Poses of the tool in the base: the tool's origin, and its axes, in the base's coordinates. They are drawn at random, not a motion.
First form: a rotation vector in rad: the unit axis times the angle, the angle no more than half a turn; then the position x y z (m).
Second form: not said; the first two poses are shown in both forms.
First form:
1: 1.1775 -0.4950 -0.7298 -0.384 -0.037 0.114
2: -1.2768 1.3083 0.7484 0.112 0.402 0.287
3: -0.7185 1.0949 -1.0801 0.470 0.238 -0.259
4: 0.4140 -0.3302 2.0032 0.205 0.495 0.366
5: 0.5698 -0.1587 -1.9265 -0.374 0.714 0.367
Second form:
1:
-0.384 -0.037 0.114
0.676 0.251 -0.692
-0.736 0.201 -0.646
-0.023 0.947 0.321

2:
0.112 0.402 0.287
0.189 -0.945 0.268
-0.248 0.218 0.944
-0.950 -0.244 -0.194

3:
0.470 0.238 -0.259
0.075 0.324 0.943
-0.939 0.342 -0.042
-0.336 -0.882 0.330

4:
0.205 0.495 0.366
-0.421 -0.895 0.146
0.801 -0.443 -0.403
0.426 -0.053 0.903

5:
-0.374 0.714 0.367
-0.316 0.831 -0.458
-0.895 -0.421 -0.148
-0.315 0.363 0.877

